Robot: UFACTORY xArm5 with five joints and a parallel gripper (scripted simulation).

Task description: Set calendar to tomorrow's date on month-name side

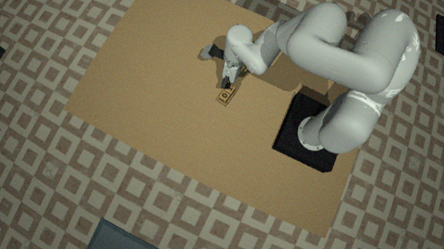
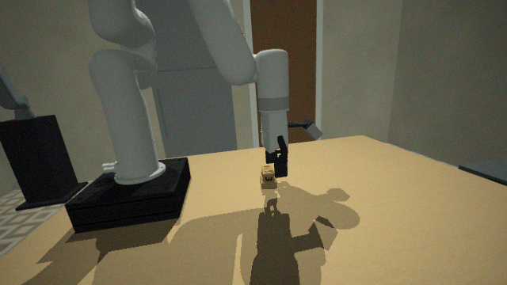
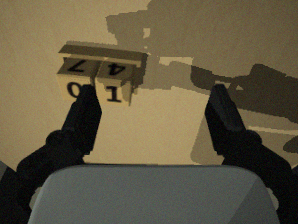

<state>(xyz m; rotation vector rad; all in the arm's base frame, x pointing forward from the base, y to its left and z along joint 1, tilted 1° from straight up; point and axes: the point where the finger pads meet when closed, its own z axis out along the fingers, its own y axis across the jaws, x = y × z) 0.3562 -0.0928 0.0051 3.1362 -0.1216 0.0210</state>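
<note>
Now: hand 10 mm past the wooden date cube, 40 mm to the right of it and 40 mm above it. The rest, counted from my hand: wooden calendar tray 10 mm behind, 50 mm to the left, 60 mm below.
</note>
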